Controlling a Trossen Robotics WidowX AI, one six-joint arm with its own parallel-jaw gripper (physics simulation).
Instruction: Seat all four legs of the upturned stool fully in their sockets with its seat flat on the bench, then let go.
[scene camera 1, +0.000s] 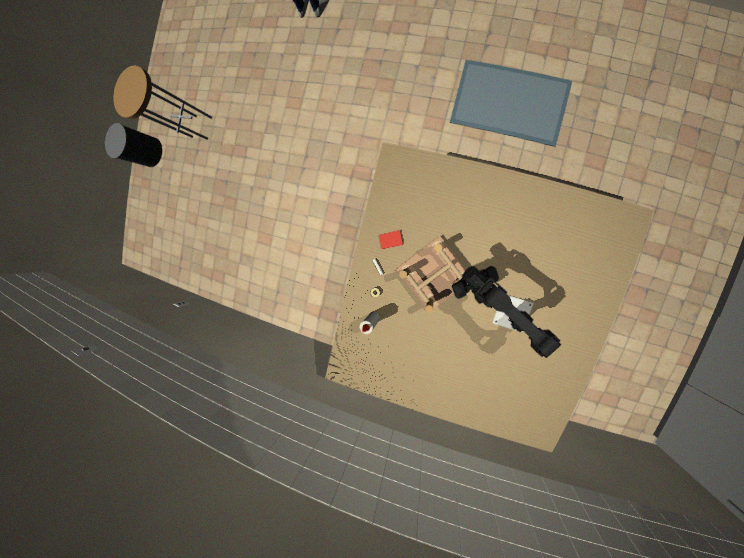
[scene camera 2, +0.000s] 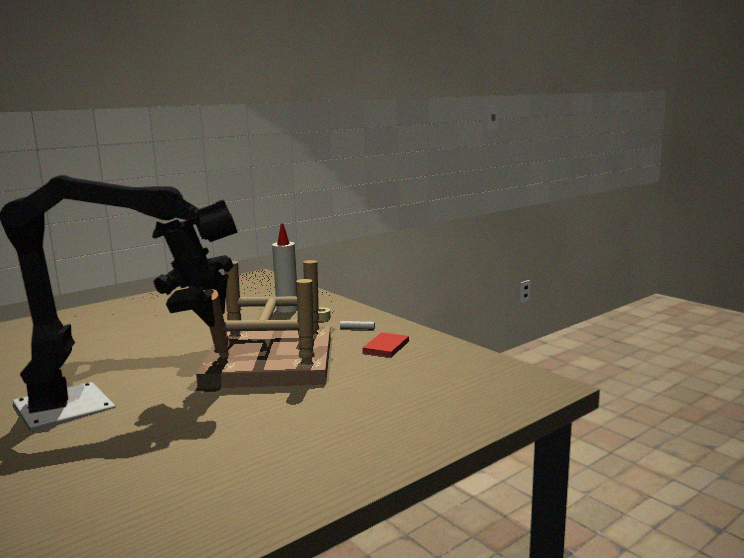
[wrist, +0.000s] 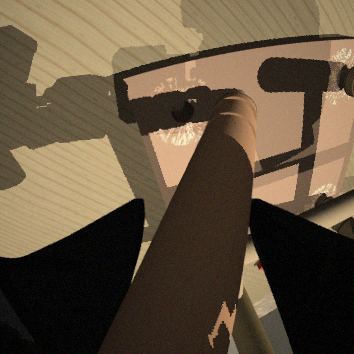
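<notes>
The stool's pinkish seat lies flat on the bench. The tan leg frame, four upright legs joined by stretchers, stands over it. My gripper is shut on the near leg, which leans slightly. In the wrist view a dark socket shows left of this leg's lower end, so the end is beside it. Another socket also shows there. How high the leg ends are is unclear.
A white cylinder with a red cone, a small yellowish ring, a white rod and a red block are beyond the stool. My arm's white base plate is behind the gripper.
</notes>
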